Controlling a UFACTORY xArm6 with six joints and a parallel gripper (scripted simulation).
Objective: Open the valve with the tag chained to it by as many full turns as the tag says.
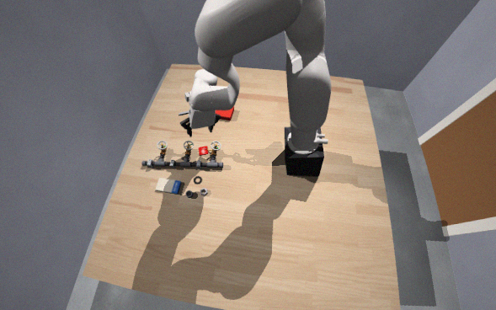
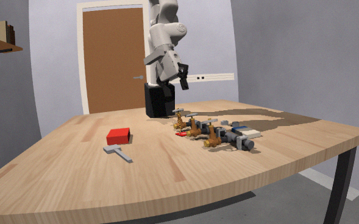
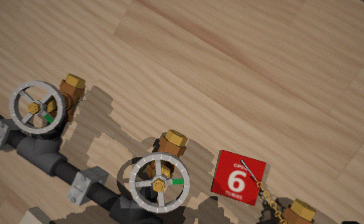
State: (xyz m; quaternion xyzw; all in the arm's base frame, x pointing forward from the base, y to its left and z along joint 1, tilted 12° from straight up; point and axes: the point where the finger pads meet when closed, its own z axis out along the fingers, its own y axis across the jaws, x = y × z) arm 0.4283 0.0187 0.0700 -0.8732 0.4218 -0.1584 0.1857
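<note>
Right now my hand is 2 cm short of the red tag and 16 cm above it. The rest, counted from my hand: grey hammer-like tool: 15 cm ahead, 23 cm to the right, 16 cm below; then grey box: 12 cm ahead, 22 cm to the left, 16 cm below; then red box: 1 cm behind, 24 cm to the right, 15 cm below.
</note>
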